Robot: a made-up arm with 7 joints.
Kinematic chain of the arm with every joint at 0, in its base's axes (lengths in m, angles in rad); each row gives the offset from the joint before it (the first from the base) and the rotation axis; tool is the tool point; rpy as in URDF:
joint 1: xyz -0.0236 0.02 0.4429 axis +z
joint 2: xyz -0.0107 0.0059 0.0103 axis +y
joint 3: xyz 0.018 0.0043 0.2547 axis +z
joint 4: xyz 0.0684 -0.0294 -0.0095 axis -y
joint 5: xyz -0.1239 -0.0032 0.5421 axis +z
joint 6: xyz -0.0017 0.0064 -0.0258 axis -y
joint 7: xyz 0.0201 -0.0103 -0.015 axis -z
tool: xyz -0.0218 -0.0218 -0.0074 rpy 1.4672 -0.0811 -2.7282
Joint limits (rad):
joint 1: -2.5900..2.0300
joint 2: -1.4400..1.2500
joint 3: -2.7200..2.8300
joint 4: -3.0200..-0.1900
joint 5: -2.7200..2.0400
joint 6: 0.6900..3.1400
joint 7: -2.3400..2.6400
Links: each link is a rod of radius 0.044 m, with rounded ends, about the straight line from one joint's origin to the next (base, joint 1, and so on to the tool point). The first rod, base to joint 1, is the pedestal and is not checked.
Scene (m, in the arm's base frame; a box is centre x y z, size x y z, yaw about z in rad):
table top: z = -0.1
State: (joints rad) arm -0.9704 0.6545 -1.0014 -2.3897 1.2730 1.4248 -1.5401
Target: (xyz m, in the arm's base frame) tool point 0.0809 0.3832 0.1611
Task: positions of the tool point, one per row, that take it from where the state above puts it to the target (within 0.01 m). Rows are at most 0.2 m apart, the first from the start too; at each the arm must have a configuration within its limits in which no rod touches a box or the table.
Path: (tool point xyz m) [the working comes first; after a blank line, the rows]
Joints at the target: -0.5894 1.2500 1.0088 -2.6368 1.4087 1.2767 -1.5888
Straight joint move there: clear.

1: -0.1620 -0.3383 0.1092
2: -0.0431 -0.2688 0.0318
3: 0.0506 -0.1537 -0.0169
4: 0.1100 -0.0111 -0.0289
5: 0.1320 0.1386 -0.0013
6: 0.1198 0.2755 0.0642
7: 0.0809 0.3832 0.1611

